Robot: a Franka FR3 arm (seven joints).
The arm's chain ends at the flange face. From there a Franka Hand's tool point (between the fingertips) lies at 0.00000 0.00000 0.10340 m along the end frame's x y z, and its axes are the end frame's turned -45 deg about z.
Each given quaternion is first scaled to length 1.
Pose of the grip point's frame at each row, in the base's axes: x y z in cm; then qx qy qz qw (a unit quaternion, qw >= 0):
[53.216, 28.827, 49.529, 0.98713, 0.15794, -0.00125, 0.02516]
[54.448, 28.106, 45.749, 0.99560, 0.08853, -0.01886, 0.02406]
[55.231, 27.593, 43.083, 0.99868, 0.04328, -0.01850, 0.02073]
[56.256, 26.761, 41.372, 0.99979, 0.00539, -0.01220, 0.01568]
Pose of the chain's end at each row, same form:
[53.159, 29.345, 59.856, 0.97243, -0.23184, 0.00847, 0.02372]
[54.792, 28.636, 56.070, 0.95370, -0.29921, -0.00822, 0.02945]
[55.595, 28.038, 53.407, 0.93922, -0.34219, -0.00916, 0.02623]
[56.506, 27.087, 51.704, 0.92575, -0.37762, -0.00527, 0.01916]

